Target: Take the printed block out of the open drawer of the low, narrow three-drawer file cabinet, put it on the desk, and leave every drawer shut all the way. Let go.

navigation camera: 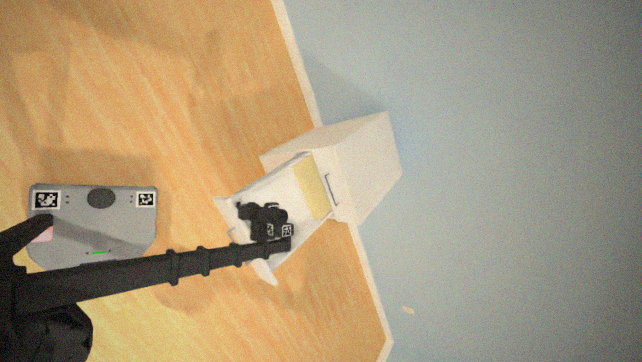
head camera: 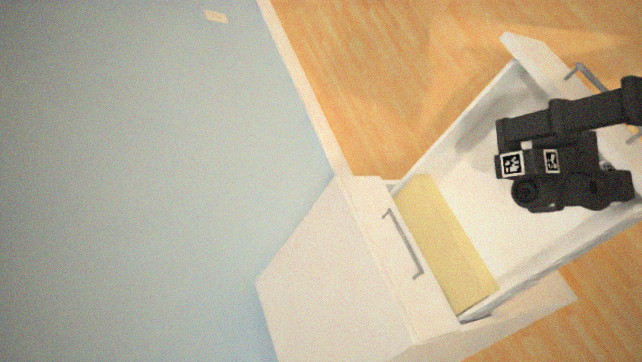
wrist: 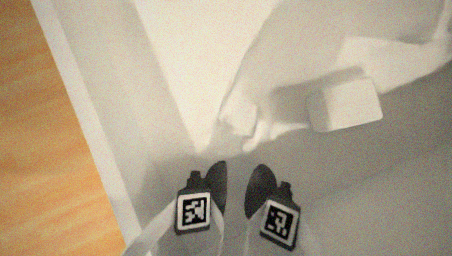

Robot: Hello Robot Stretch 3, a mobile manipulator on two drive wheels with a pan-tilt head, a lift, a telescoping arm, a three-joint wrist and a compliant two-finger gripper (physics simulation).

I see my gripper (head camera: 622, 178), a pale block (wrist: 354, 102) and a drawer (head camera: 480, 245).
The drawer is seen too in the navigation camera view (navigation camera: 298, 188) and in the wrist view (wrist: 157, 96). My gripper is seen too in the wrist view (wrist: 242, 181).
